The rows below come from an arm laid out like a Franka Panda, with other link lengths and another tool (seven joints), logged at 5 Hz.
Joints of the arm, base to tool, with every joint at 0 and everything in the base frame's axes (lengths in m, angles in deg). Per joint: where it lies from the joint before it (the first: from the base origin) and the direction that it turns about. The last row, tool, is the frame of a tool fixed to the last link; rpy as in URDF.
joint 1: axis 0 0 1 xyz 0.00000 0.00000 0.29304
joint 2: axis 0 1 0 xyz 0.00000 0.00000 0.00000
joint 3: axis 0 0 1 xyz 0.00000 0.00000 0.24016
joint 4: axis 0 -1 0 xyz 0.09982 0.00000 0.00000
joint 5: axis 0 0 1 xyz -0.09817 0.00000 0.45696
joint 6: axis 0 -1 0 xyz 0.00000 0.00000 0.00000
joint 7: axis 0 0 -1 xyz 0.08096 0.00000 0.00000
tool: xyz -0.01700 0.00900 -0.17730 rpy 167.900 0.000 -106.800
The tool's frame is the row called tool.
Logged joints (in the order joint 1, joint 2, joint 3, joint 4, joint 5, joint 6, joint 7), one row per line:
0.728, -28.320, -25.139, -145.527, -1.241, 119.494, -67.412
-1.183, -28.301, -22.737, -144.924, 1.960, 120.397, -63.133
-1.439, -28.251, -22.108, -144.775, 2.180, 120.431, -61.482
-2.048, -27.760, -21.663, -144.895, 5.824, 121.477, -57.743
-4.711, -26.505, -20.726, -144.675, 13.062, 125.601, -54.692
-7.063, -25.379, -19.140, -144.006, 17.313, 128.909, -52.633
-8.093, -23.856, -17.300, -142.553, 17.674, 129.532, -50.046
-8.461, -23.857, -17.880, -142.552, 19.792, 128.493, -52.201
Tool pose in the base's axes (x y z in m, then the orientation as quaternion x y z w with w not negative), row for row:
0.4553, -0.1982, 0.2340, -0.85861, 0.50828, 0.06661, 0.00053
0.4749, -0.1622, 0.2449, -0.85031, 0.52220, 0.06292, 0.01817
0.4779, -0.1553, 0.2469, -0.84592, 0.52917, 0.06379, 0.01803
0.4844, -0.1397, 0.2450, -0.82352, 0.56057, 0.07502, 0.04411
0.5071, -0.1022, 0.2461, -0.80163, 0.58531, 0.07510, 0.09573
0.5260, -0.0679, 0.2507, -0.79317, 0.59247, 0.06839, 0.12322
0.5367, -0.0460, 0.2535, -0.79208, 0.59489, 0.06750, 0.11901
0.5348, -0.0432, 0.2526, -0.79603, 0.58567, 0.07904, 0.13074
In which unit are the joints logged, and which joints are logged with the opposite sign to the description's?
The joints are logged in degrees. Opposite sign: joint 1.
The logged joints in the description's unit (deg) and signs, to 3 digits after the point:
-0.728, -28.320, -25.139, -145.527, -1.241, 119.494, -67.412
1.183, -28.301, -22.737, -144.924, 1.960, 120.397, -63.133
1.439, -28.251, -22.108, -144.775, 2.180, 120.431, -61.482
2.048, -27.760, -21.663, -144.895, 5.824, 121.477, -57.743
4.711, -26.505, -20.726, -144.675, 13.062, 125.601, -54.692
7.063, -25.379, -19.140, -144.006, 17.313, 128.909, -52.633
8.093, -23.856, -17.300, -142.553, 17.674, 129.532, -50.046
8.461, -23.857, -17.880, -142.552, 19.792, 128.493, -52.201

